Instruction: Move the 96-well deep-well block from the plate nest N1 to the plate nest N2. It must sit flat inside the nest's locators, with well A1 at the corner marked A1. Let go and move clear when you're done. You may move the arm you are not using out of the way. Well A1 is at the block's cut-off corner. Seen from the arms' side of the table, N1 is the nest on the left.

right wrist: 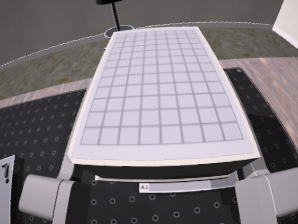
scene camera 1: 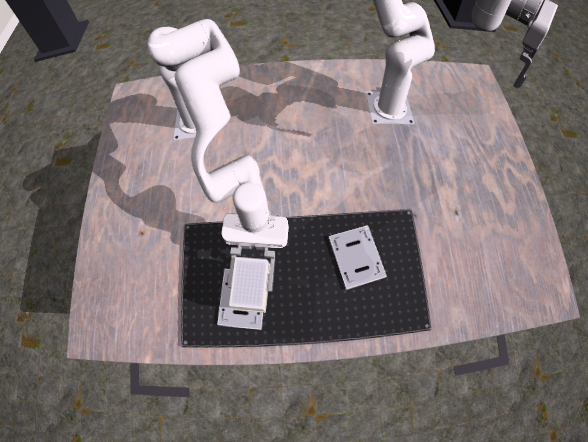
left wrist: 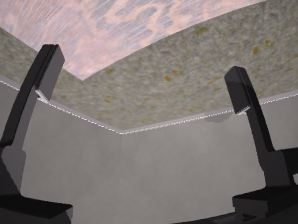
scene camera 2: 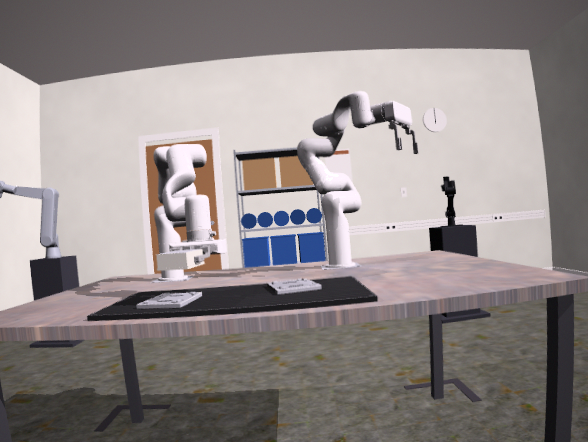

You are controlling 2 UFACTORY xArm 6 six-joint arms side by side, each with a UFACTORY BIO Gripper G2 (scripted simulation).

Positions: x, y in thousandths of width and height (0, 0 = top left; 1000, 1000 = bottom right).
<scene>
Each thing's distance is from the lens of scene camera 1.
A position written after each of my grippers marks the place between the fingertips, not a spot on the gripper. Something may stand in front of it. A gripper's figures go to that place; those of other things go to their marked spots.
my right gripper (scene camera 1: 424, 655): 95 cm
white deep-well block (scene camera 1: 423, 664): 92 cm
</scene>
